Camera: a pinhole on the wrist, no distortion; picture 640 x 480 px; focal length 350.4 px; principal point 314.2 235.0 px. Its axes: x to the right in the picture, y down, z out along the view. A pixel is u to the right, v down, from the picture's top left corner.
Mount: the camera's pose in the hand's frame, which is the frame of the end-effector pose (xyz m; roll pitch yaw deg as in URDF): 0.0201 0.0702 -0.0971 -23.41 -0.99 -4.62
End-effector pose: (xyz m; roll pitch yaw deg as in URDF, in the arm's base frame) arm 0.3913 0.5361 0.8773 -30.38 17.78 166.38
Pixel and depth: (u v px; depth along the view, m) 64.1 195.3 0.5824
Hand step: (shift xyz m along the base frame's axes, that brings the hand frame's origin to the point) 0.1753 -0.5238 0.3617
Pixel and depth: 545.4 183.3 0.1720
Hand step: -0.1569 -0.0941 -0.0323
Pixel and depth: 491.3 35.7 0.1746
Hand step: -0.1364 -0.0581 0.0340
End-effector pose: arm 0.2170 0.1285 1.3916 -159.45 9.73 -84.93
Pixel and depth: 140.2 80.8 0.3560
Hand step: 0.0052 0.2125 -0.2675
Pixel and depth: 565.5 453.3 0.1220
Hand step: -0.1645 -0.1202 -0.0694
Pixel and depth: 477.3 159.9 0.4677
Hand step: 0.0090 -0.1648 -0.4374
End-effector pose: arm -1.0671 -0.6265 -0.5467 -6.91 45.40 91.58
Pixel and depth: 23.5 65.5 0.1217
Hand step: -0.0756 -0.0412 0.0784
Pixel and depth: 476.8 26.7 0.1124
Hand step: -0.0551 0.0660 -0.0296
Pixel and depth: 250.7 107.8 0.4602
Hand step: -0.1591 0.2138 0.3120
